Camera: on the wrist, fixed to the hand. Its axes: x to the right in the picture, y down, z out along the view.
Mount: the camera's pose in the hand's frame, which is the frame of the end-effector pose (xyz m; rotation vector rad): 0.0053 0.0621 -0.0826 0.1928 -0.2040 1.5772
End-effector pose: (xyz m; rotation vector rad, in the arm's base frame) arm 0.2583 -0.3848 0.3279 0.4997 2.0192 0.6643
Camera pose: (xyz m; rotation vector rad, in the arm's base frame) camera 0.1894 -0.3549 0.3991 2.2122 1.1505 1.1940
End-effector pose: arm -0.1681 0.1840 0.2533 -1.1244 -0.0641 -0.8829
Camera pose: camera -0.1555 0.1234 0.1703 -0.7391 0.5048 0.6344
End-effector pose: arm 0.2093 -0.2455 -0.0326 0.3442 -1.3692 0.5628
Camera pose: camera 0.2426 -0.1487 -0.0480 -0.6634 -1.5935 1.9818
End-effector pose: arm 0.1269 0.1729 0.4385 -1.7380 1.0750 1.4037
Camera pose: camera 0.1086 0.0719 0.4516 0.2864 -2.3361 -1.9030
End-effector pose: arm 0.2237 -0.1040 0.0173 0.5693 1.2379 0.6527
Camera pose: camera 0.1358 -0.0537 0.0384 1.7474 0.4385 1.6995
